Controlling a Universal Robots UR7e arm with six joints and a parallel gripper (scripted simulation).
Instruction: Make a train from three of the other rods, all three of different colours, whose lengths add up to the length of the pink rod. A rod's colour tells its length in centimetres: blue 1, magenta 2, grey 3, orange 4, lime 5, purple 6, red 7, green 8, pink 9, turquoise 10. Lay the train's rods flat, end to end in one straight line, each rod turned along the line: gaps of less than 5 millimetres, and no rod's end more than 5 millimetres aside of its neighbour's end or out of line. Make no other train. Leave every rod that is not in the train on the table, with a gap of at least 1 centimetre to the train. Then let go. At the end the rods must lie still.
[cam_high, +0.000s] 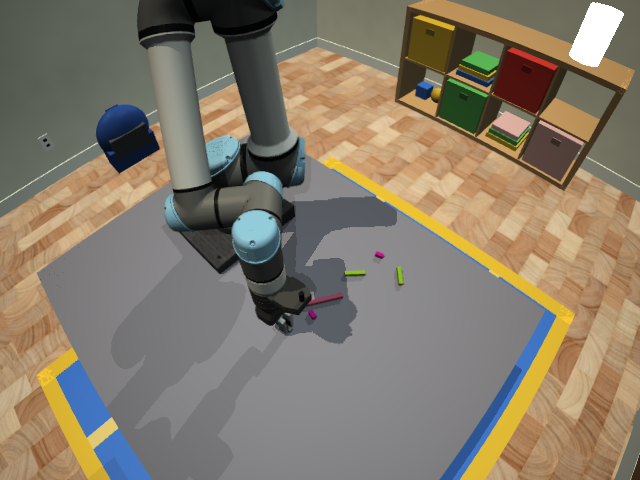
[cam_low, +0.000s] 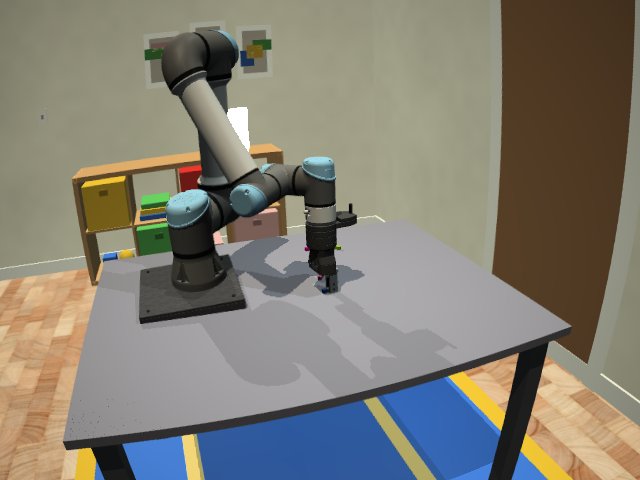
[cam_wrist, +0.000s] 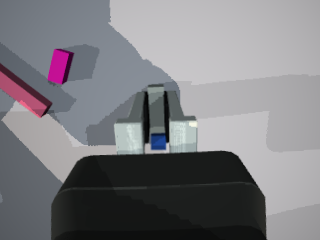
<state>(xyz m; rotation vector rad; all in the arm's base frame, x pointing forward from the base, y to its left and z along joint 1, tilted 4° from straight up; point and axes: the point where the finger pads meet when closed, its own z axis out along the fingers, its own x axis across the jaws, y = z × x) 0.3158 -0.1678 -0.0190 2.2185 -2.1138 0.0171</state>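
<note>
Right now my hand is 1 cm above the grey rod. Also, from my hand: lime rod: 28 cm to the left, 14 cm ahead, 1 cm below; blue rod: 2 cm behind, 1 cm below; pink rod: 11 cm to the left, 3 cm ahead, 1 cm below.
</note>
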